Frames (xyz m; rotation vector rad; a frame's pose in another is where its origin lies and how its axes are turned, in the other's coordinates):
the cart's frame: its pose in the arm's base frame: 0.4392 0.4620 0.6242 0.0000 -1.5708 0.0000
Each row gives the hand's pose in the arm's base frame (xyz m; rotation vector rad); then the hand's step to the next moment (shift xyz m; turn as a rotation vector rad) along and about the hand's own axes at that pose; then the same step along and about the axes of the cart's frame.
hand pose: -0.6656 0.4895 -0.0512 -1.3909 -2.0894 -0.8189
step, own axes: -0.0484 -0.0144 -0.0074 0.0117 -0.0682 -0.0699
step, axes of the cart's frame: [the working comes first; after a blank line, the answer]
step, axes of the arm's base frame: 0.0044 -0.0402 -0.0311 -0.0625 -0.0629 0.0426

-0.0311 -0.0402 -0.0044 0.0426 -0.0629 0.0625
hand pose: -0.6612 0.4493 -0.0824 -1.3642 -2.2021 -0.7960
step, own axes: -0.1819 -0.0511 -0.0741 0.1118 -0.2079 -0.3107
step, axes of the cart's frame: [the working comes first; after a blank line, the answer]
step, axes of the arm's base frame: 0.0354 -0.1870 -0.0706 -0.2174 -0.2065 0.2497

-0.0706 -0.1870 -0.0354 0.2497 -0.2065 0.2174
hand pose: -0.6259 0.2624 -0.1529 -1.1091 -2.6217 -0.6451
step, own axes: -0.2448 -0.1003 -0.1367 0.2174 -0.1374 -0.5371
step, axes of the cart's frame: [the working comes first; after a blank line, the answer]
step, axes of the arm's base frame: 0.1009 -0.2802 0.0000 -0.2319 -0.2047 0.5089

0.0000 -0.2802 -0.1009 0.5089 -0.2047 0.2319
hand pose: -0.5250 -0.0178 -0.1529 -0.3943 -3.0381 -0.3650
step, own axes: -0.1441 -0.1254 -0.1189 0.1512 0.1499 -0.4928
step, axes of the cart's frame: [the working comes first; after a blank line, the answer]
step, axes of the arm's base frame: 0.1098 -0.1816 0.0747 -0.0949 0.0596 0.5250

0.0747 -0.1816 -0.1098 0.5250 0.0596 0.0949
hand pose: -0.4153 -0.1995 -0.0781 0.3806 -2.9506 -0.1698
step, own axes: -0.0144 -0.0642 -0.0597 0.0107 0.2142 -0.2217
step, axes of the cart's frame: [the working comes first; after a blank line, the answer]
step, axes of the arm's base frame: 0.0397 -0.0634 0.0479 -0.0235 0.1828 0.2473

0.0479 -0.0634 -0.0397 0.2473 0.1828 0.0235
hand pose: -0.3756 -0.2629 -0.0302 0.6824 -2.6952 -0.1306
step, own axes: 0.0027 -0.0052 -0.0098 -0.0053 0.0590 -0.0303
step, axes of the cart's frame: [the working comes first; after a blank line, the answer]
step, axes of the arm's base frame: 0.0036 -0.0059 0.0091 -0.0108 0.0543 0.0368

0.0091 -0.0059 -0.0036 0.0368 0.0543 0.0108
